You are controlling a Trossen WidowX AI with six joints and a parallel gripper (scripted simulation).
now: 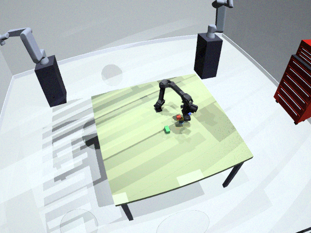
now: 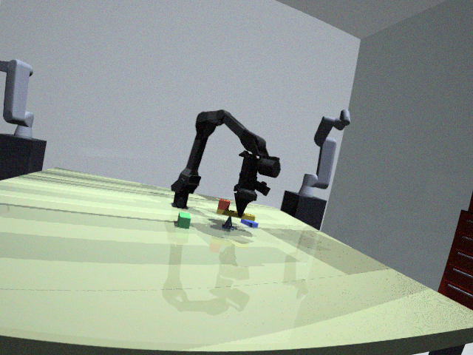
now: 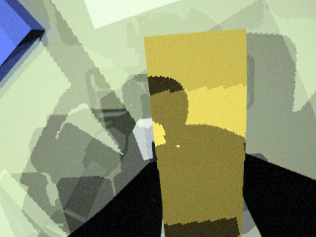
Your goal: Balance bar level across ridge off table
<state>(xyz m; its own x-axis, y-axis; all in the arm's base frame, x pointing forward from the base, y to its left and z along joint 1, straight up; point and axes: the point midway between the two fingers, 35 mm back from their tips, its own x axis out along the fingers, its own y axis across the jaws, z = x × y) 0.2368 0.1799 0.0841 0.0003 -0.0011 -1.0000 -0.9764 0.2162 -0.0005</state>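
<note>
Now: gripper tip 40 mm to the left of the yellow bar, 10 mm below it and 10 mm past it. The rest, counted from my gripper tip: blue block: 90 mm behind, 80 mm to the left, 40 mm below; then green block: 190 mm to the right, 40 mm ahead, 30 mm below.
</note>
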